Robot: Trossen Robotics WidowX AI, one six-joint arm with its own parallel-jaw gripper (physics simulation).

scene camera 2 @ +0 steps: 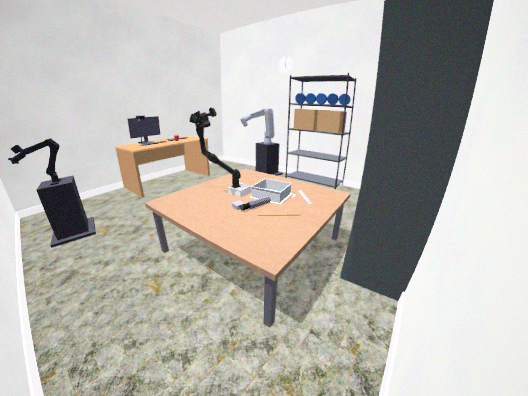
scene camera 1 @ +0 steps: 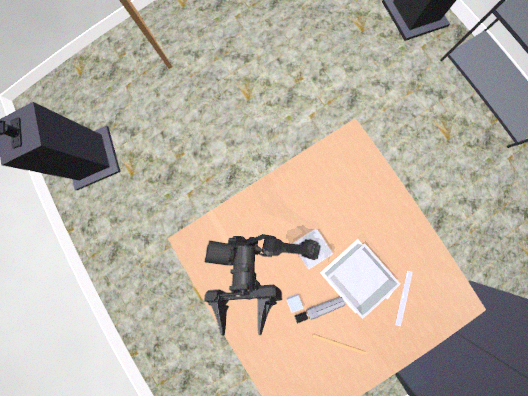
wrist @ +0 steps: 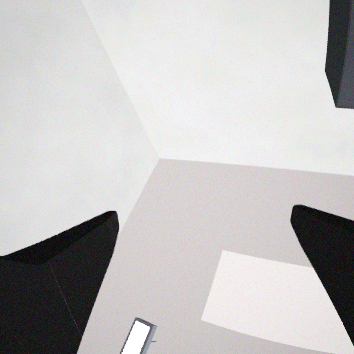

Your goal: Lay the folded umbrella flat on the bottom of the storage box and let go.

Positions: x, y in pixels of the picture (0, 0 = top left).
my gripper: open, holds nothing
a storage box (scene camera 1: 359, 276): on the table
